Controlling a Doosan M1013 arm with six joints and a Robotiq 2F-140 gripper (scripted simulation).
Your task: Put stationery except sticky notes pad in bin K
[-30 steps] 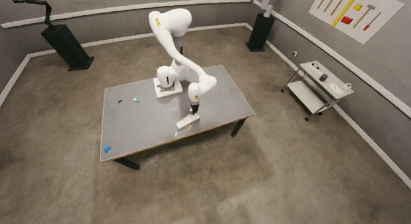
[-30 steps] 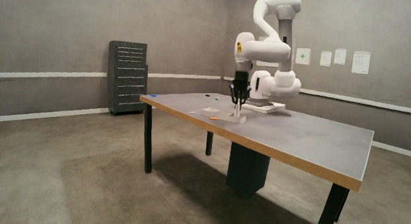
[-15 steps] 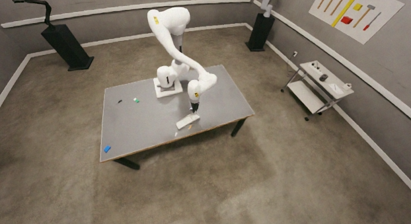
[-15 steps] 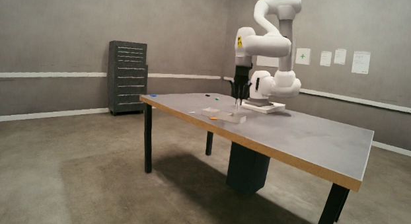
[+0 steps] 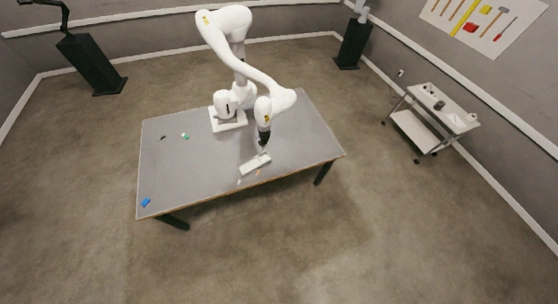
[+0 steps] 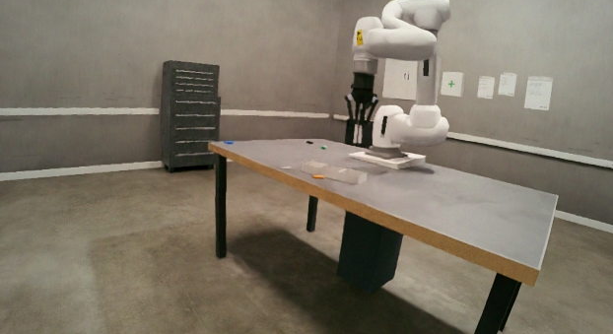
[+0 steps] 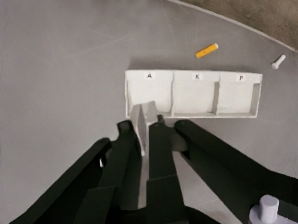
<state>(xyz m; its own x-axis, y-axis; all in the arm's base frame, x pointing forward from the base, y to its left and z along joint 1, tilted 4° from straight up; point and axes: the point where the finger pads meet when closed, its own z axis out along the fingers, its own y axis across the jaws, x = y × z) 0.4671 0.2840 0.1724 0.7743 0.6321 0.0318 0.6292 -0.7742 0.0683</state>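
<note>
My gripper is now 65 cm to the left of the green block, 32 cm past it and 17 cm above it. From my hand the other things lie so: orange piece 17 cm below, 12 cm ahead, 6 cm to the right; white piece 21 cm to the right, 17 cm below, 17 cm ahead; bin 16 cm below, 8 cm to the right, 4 cm ahead.
</note>
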